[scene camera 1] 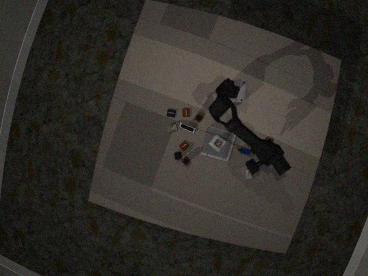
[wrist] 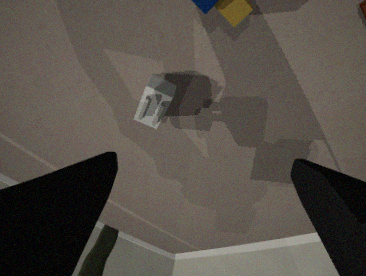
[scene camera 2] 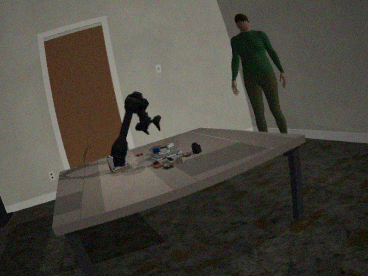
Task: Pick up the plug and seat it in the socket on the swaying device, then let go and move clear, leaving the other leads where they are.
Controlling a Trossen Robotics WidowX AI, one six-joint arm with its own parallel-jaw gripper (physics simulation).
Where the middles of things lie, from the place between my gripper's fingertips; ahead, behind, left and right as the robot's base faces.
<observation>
I see my gripper 2 cm past the grey square device (scene camera 1: 218, 143), 22 cm to the left of it and 10 cm above it.
</observation>
